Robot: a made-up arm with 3 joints. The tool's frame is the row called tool. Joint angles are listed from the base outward.
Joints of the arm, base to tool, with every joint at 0 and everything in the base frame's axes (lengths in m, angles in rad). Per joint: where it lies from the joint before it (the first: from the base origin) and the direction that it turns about. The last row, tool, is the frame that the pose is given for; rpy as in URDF.
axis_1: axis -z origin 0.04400 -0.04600 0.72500
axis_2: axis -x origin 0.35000 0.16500 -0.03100
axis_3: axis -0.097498 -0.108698 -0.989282 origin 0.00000 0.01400 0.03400
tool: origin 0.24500 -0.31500 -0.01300 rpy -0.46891 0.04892 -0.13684
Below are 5 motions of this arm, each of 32 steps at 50 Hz.
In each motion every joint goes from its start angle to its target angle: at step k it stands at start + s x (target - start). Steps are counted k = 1, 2, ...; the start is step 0. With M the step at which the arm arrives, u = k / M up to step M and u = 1 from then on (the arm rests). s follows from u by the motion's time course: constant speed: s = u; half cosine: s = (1 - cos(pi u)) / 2; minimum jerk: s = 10 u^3 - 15 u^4 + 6 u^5.
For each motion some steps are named. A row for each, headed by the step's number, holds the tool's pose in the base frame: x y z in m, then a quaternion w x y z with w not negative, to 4 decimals.
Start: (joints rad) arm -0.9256 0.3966 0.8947
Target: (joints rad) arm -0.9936 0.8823 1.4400
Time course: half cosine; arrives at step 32
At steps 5, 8, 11, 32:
5: 0.3102 0.0649 0.9043 0.9108 -0.3474 -0.1959 -0.1068
8: 0.2870 0.0605 0.9160 0.9020 -0.3514 -0.2142 -0.1308
11: 0.2547 0.0554 0.9296 0.8890 -0.3547 -0.2395 -0.1627
32: 0.0447 0.0400 0.9471 0.7843 -0.3214 -0.4037 -0.3442

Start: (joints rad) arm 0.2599 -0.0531 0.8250
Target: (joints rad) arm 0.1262 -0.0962 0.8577
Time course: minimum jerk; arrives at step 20
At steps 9, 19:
9: 0.2762 -0.3160 0.7275 0.8110 -0.1884 0.1195 -0.5408
19: 0.2894 -0.2952 0.7184 0.8292 -0.1813 0.1183 -0.5153

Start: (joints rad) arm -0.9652 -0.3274 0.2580
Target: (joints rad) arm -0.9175 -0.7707 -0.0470
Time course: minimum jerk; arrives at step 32
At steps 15, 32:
15: 0.4777 0.3252 0.5541 0.9307 -0.0130 0.0793 0.3568
32: 0.4582 0.4043 0.5057 0.8940 0.1161 0.1112 0.4182

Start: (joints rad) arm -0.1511 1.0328 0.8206
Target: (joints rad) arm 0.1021 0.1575 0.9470
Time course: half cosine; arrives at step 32
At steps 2, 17, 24, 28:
2: 0.3269 0.0154 1.0495 0.6658 -0.6088 -0.1946 -0.3851
17: 0.3078 -0.1642 0.9431 0.7509 -0.4493 -0.0512 -0.4812
24: 0.2797 -0.2348 0.8589 0.7750 -0.3431 0.0269 -0.5300
28: 0.2680 -0.2532 0.8262 0.7794 -0.3030 0.0538 -0.5457

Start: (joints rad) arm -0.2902 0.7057 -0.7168
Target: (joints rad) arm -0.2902 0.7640 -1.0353
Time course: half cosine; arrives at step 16
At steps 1, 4, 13, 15, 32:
1: 0.7214 0.2655 0.7201 0.7613 -0.5183 0.0225 0.3889
4: 0.7206 0.2775 0.7078 0.7518 -0.5176 0.0284 0.4076
13: 0.7035 0.3387 0.6356 0.6923 -0.5087 0.0645 0.5077
15: 0.7007 0.3440 0.6284 0.6860 -0.5074 0.0682 0.5170
32: 0.7004 0.3446 0.6274 0.6852 -0.5072 0.0687 0.5182

